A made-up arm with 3 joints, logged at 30 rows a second.
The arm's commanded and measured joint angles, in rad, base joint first. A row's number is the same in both.
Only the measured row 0 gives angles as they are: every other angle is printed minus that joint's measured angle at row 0.
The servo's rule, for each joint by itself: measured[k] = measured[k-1] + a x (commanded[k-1-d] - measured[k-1]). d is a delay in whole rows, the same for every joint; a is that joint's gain. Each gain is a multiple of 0.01, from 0.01 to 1. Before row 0 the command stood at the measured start. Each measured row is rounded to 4 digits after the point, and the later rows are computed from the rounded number. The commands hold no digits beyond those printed.
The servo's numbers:
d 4
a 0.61 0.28 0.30
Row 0, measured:
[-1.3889, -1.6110, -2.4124]
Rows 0 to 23, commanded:
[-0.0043, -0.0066, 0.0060]
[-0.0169, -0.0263, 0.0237]
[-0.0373, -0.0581, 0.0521]
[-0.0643, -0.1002, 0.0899]
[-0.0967, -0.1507, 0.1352]
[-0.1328, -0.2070, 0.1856]
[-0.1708, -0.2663, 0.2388]
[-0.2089, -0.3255, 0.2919]
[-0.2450, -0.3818, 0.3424]
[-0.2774, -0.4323, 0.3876]
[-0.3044, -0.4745, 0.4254]
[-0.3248, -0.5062, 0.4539]
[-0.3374, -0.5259, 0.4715]
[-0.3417, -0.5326, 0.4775]
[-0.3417, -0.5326, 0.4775]
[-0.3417, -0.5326, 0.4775]
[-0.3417, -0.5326, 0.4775]
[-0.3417, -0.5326, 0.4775]
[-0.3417, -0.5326, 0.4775]
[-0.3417, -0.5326, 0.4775]
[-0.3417, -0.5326, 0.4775]
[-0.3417, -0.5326, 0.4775]
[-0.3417, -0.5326, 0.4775]
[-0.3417, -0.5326, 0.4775]
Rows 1 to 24, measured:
[0.0000, 0.0000, 0.0000]
[0.0000, 0.0000, 0.0000]
[0.0000, 0.0000, 0.0000]
[0.0000, 0.0000, 0.0000]
[-0.0026, -0.0018, 0.0018]
[-0.0113, -0.0087, 0.0084]
[-0.0272, -0.0225, 0.0215]
[-0.0498, -0.0443, 0.0420]
[-0.0784, -0.0741, 0.0700]
[-0.1116, -0.1113, 0.1047]
[-0.1477, -0.1547, 0.1449]
[-0.1850, -0.2025, 0.1890]
[-0.2216, -0.2527, 0.2350]
[-0.2556, -0.3030, 0.2808]
[-0.2854, -0.3510, 0.3242]
[-0.3094, -0.3945, 0.3631]
[-0.3265, -0.4313, 0.3956]
[-0.3358, -0.4597, 0.4202]
[-0.3394, -0.4801, 0.4374]
[-0.3408, -0.4948, 0.4494]
[-0.3413, -0.5054, 0.4578]
[-0.3415, -0.5130, 0.4637]
[-0.3416, -0.5185, 0.4678]
[-0.3417, -0.5224, 0.4707]

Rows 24 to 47, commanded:
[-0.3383, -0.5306, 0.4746]
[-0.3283, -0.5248, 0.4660]
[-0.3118, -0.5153, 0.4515]
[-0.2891, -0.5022, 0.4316]
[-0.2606, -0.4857, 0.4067]
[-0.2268, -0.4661, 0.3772]
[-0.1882, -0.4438, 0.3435]
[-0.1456, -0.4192, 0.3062]
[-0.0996, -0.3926, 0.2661]
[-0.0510, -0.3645, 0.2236]
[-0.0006, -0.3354, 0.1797]
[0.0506, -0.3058, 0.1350]
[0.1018, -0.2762, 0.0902]
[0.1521, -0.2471, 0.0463]
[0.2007, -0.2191, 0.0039]
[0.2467, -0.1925, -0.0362]
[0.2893, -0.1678, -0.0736]
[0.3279, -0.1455, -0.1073]
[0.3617, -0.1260, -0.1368]
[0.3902, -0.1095, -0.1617]
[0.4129, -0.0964, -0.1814]
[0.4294, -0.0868, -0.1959]
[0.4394, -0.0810, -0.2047]
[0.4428, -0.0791, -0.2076]
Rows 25 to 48, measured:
[-0.3417, -0.5253, 0.4727]
[-0.3417, -0.5273, 0.4741]
[-0.3417, -0.5288, 0.4751]
[-0.3417, -0.5299, 0.4758]
[-0.3396, -0.5301, 0.4754]
[-0.3327, -0.5286, 0.4726]
[-0.3200, -0.5249, 0.4663]
[-0.3012, -0.5185, 0.4559]
[-0.2764, -0.5093, 0.4411]
[-0.2461, -0.4972, 0.4219]
[-0.2108, -0.4822, 0.3984]
[-0.1710, -0.4646, 0.3707]
[-0.1274, -0.4444, 0.3393]
[-0.0808, -0.4220, 0.3046]
[-0.0319, -0.3978, 0.2671]
[0.0184, -0.3720, 0.2275]
[0.0693, -0.3452, 0.1863]
[0.1198, -0.3177, 0.1443]
[0.1691, -0.2901, 0.1022]
[0.2164, -0.2628, 0.0607]
[0.2609, -0.2362, 0.0204]
[0.3018, -0.2108, -0.0179]
[0.3383, -0.1871, -0.0536]
[0.3700, -0.1654, -0.0860]

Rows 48 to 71, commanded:
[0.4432, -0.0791, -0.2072]
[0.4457, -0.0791, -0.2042]
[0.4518, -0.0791, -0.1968]
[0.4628, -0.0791, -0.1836]
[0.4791, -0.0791, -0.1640]
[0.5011, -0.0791, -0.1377]
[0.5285, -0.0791, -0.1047]
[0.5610, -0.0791, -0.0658]
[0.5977, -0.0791, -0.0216]
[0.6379, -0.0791, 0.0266]
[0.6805, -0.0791, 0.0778]
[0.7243, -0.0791, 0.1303]
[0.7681, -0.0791, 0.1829]
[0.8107, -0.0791, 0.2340]
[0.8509, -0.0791, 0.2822]
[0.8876, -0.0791, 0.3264]
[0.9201, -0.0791, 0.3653]
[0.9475, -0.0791, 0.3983]
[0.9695, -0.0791, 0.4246]
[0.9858, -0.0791, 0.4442]
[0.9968, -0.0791, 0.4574]
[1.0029, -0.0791, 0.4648]
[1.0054, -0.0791, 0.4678]
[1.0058, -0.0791, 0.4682]
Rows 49 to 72, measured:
[0.3962, -0.1461, -0.1146]
[0.4165, -0.1295, -0.1390]
[0.4305, -0.1159, -0.1587]
[0.4380, -0.1056, -0.1734]
[0.4412, -0.0982, -0.1835]
[0.4439, -0.0929, -0.1897]
[0.4487, -0.0890, -0.1918]
[0.4573, -0.0862, -0.1893]
[0.4706, -0.0842, -0.1817]
[0.4892, -0.0828, -0.1685]
[0.5132, -0.0818, -0.1494]
[0.5424, -0.0810, -0.1243]
[0.5761, -0.0805, -0.0935]
[0.6138, -0.0801, -0.0575]
[0.6545, -0.0798, -0.0169]
[0.6971, -0.0796, 0.0273]
[0.7404, -0.0795, 0.0740]
[0.7833, -0.0794, 0.1220]
[0.8245, -0.0793, 0.1701]
[0.8630, -0.0792, 0.2170]
[0.8978, -0.0792, 0.2615]
[0.9281, -0.0792, 0.3025]
[0.9534, -0.0792, 0.3391]
[0.9732, -0.0792, 0.3706]

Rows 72 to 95, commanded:
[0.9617, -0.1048, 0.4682]
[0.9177, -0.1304, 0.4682]
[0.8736, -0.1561, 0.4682]
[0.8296, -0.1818, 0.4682]
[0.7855, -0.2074, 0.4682]
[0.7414, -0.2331, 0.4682]
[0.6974, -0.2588, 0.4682]
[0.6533, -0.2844, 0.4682]
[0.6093, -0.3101, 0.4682]
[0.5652, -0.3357, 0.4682]
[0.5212, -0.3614, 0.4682]
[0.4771, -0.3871, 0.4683]
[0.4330, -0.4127, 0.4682]
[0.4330, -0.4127, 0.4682]
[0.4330, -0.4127, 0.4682]
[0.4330, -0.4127, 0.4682]
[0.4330, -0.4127, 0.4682]
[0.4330, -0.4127, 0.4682]
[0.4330, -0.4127, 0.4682]
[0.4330, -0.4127, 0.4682]
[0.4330, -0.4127, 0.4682]
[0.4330, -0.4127, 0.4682]
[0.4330, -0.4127, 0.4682]
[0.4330, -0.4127, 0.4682]
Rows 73 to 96, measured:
[0.9876, -0.0792, 0.3966]
[0.9969, -0.0792, 0.4171]
[1.0021, -0.0792, 0.4323]
[1.0044, -0.0792, 0.4431]
[0.9784, -0.0864, 0.4506]
[0.9414, -0.0987, 0.4559]
[0.9000, -0.1148, 0.4596]
[0.8571, -0.1336, 0.4622]
[0.8134, -0.1543, 0.4640]
[0.7695, -0.1764, 0.4653]
[0.7255, -0.1995, 0.4662]
[0.6815, -0.2233, 0.4668]
[0.6375, -0.2476, 0.4672]
[0.5934, -0.2723, 0.4675]
[0.5494, -0.2972, 0.4677]
[0.5053, -0.3224, 0.4679]
[0.4612, -0.3477, 0.4680]
[0.4440, -0.3659, 0.4681]
[0.4373, -0.3790, 0.4681]
[0.4347, -0.3884, 0.4681]
[0.4337, -0.3952, 0.4681]
[0.4333, -0.4001, 0.4681]
[0.4331, -0.4036, 0.4681]
[0.4330, -0.4061, 0.4681]

